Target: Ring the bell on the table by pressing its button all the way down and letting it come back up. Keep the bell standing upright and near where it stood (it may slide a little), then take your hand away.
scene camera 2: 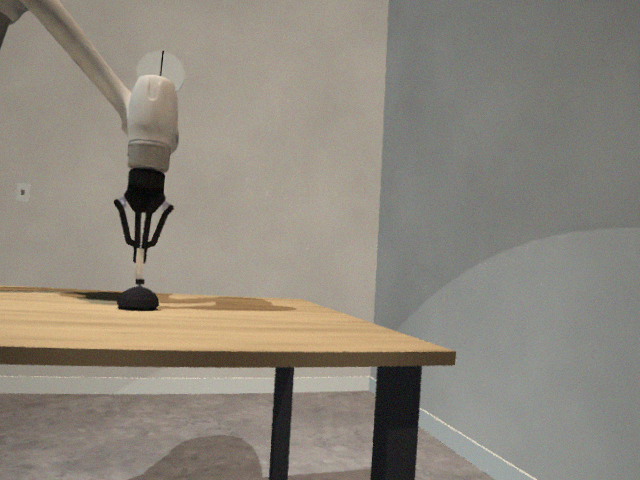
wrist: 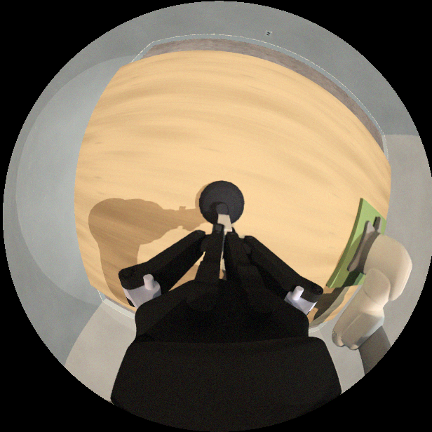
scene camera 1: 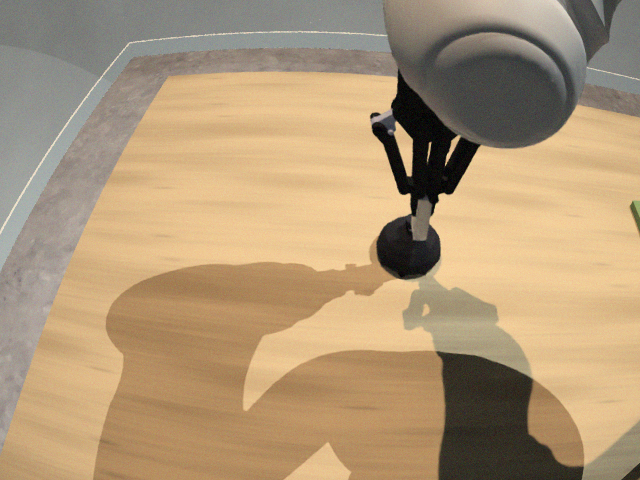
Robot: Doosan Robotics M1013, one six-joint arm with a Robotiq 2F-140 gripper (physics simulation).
Observation:
The pictures show: the gripper and a dark domed bell.
The gripper shows as well in scene camera 2 and in the wrist view.

